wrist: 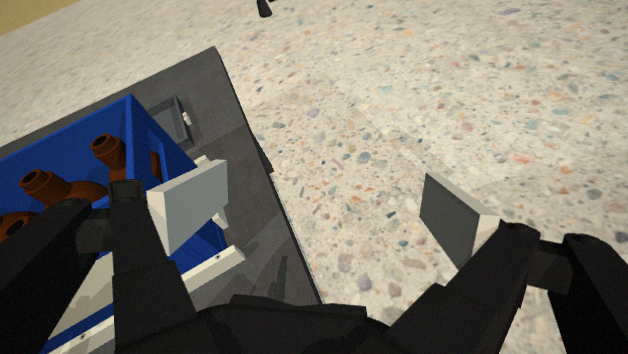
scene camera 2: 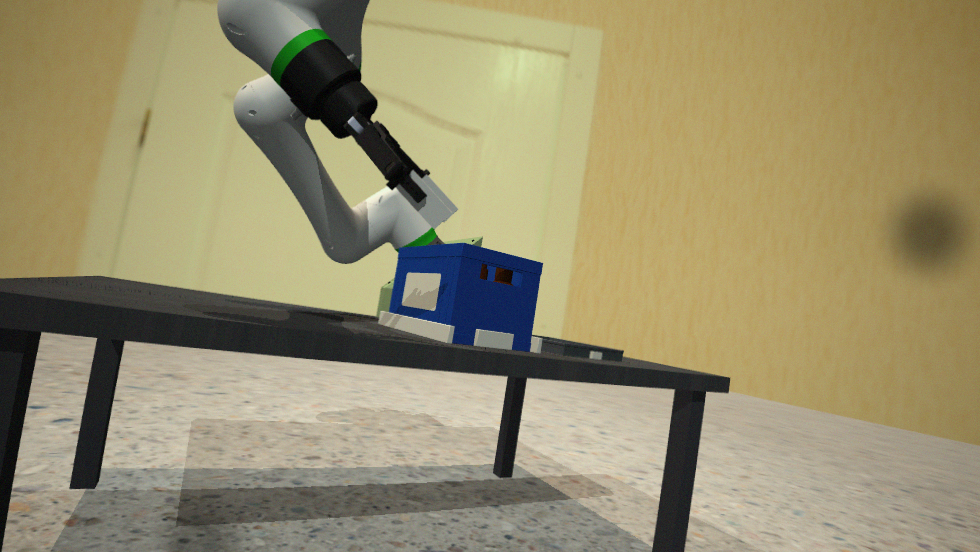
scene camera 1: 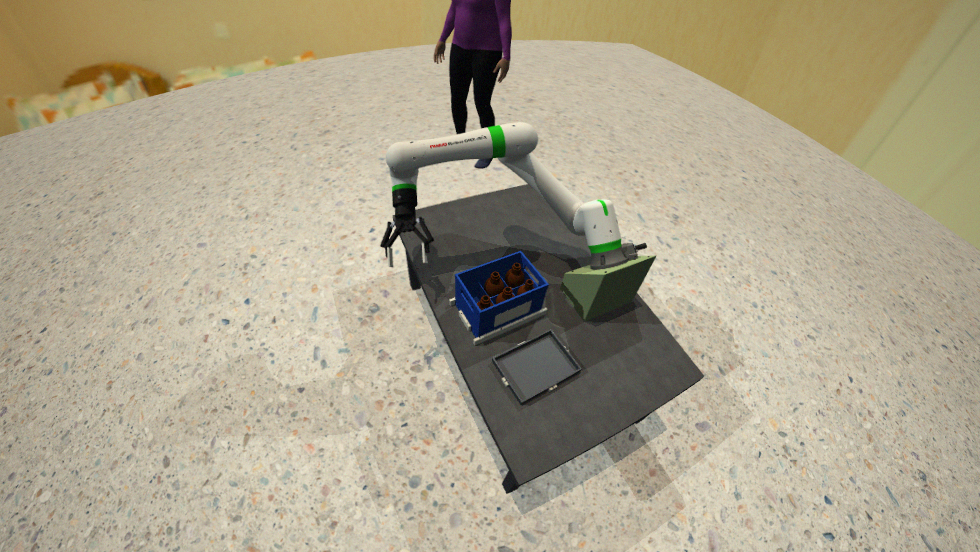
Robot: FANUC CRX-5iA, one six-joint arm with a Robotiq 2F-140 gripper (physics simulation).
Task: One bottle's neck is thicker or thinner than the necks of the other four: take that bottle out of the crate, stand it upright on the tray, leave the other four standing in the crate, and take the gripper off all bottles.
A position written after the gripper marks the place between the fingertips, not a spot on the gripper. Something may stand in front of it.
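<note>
Gripper [scene camera 2: 447, 218] open, grasp empty; visible too in the wrist view [wrist: 322, 188] and scene camera 1 [scene camera 1: 407, 265]. Dark tray [scene camera 2: 553, 345] present.
</note>
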